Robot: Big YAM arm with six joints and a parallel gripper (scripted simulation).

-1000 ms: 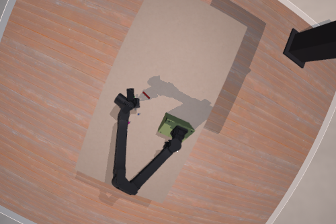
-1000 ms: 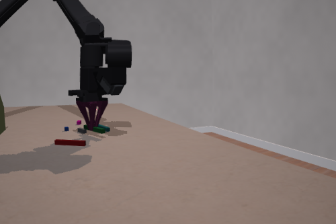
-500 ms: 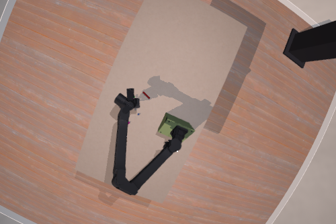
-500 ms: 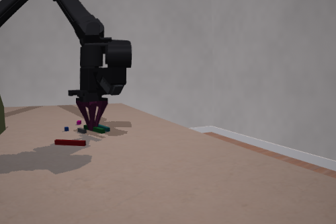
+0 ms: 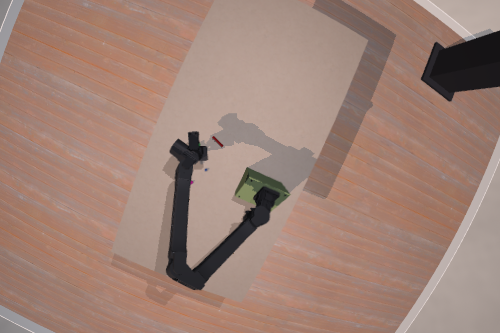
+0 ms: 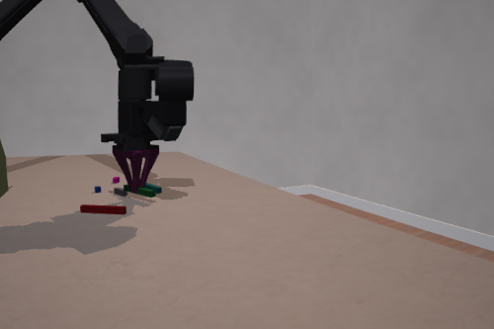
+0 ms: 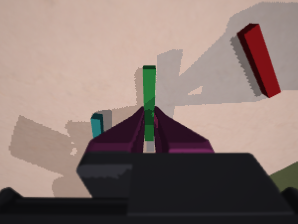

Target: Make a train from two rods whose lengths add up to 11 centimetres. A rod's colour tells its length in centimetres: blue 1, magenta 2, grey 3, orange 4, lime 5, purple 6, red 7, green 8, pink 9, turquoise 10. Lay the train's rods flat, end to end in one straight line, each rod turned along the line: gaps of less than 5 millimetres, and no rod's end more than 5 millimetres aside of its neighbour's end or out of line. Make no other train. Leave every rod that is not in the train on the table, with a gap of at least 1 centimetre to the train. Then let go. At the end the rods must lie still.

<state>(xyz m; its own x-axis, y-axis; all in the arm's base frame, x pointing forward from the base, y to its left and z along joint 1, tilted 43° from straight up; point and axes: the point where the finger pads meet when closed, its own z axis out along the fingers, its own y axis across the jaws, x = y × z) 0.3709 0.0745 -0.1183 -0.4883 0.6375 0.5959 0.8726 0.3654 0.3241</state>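
My gripper is now 3 cm past the grey rod, 4 cm to the right of it and 1 cm above it. From my hand the other things lie so: green rod (right at my hand); then blue rod (7 cm behind, 7 cm to the left, 1 cm below); then turquoise rod (3 cm ahead, 8 cm to the left, 1 cm below).
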